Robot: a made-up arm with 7 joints. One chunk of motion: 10 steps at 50 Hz.
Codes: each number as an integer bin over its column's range. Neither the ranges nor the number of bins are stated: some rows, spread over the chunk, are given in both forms.
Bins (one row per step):
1: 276 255 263 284 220 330 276
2: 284 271 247 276 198 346 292
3: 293 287 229 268 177 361 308
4: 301 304 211 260 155 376 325
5: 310 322 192 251 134 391 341
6: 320 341 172 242 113 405 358
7: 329 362 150 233 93 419 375
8: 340 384 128 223 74 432 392
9: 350 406 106 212 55 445 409
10: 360 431 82 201 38 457 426
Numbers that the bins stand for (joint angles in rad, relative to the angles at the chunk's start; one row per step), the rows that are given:
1: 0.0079 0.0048 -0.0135 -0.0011 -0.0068 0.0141 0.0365
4: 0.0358 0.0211 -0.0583 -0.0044 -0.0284 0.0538 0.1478
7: 0.0670 0.0404 -0.1108 -0.0081 -0.0491 0.0908 0.2613
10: 0.1016 0.0634 -0.1694 -0.0125 -0.0674 0.1235 0.3770
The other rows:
2: 0.0168 0.0102 -0.0273 -0.0022 -0.0141 0.0279 0.0729
3: 0.0268 0.0155 -0.0428 -0.0033 -0.0211 0.0408 0.1092
5: 0.0458 0.0271 -0.0747 -0.0056 -0.0354 0.0667 0.1841
6: 0.0569 0.0334 -0.0919 -0.0068 -0.0424 0.0787 0.2227
8: 0.0793 0.0477 -0.1298 -0.0095 -0.0554 0.1020 0.2999
9: 0.0904 0.0551 -0.1487 -0.0110 -0.0617 0.1132 0.3385

